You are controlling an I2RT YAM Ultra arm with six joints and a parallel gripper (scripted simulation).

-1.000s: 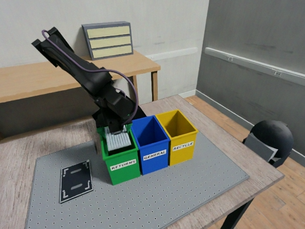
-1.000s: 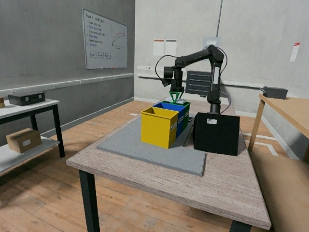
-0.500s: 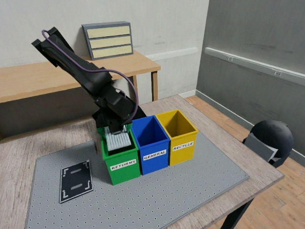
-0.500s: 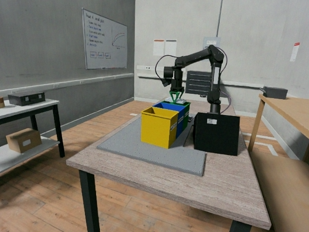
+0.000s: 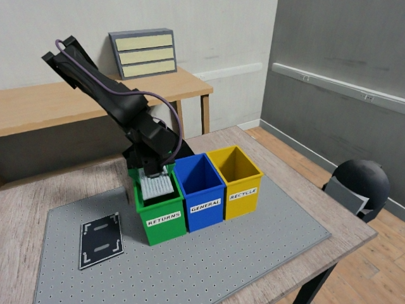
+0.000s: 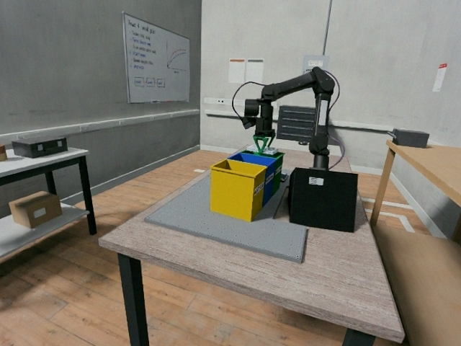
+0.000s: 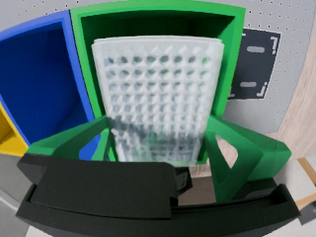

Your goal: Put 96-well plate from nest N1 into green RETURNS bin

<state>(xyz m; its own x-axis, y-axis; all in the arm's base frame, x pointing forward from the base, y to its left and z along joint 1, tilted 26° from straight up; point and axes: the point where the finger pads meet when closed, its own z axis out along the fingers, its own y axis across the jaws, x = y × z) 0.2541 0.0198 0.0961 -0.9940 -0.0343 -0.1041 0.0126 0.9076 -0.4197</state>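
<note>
My hand is 10 mm short of the 96-well plate. Round my hand: green returns bin: 110 mm below; blue general bin: 130 mm to the left, 110 mm below, 10 mm ahead; black plate nest N1: 210 mm to the right, 190 mm below.
</note>
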